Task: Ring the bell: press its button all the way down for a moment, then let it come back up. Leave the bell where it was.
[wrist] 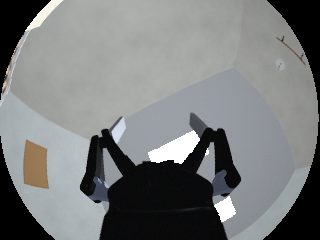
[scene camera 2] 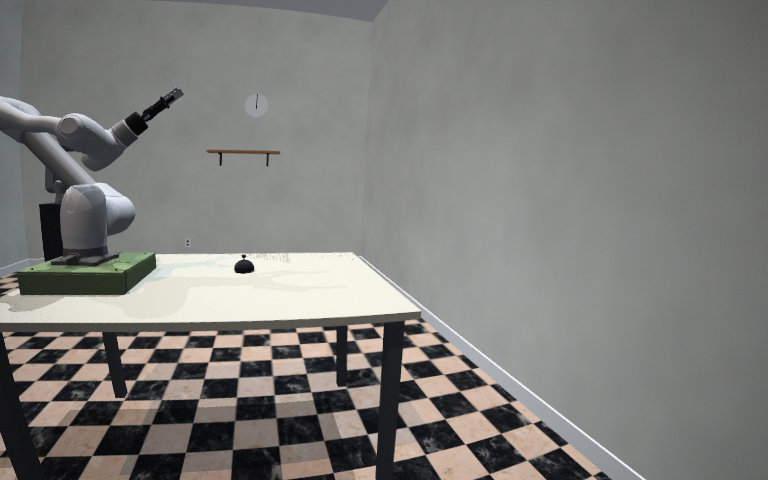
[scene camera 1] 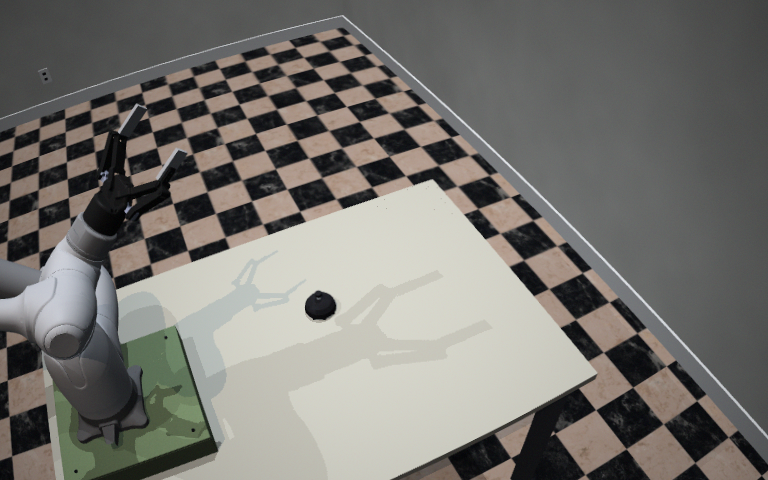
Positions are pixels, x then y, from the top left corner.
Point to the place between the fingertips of the gripper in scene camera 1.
161, 127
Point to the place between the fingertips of the gripper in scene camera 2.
180, 90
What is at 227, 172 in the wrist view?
The gripper.
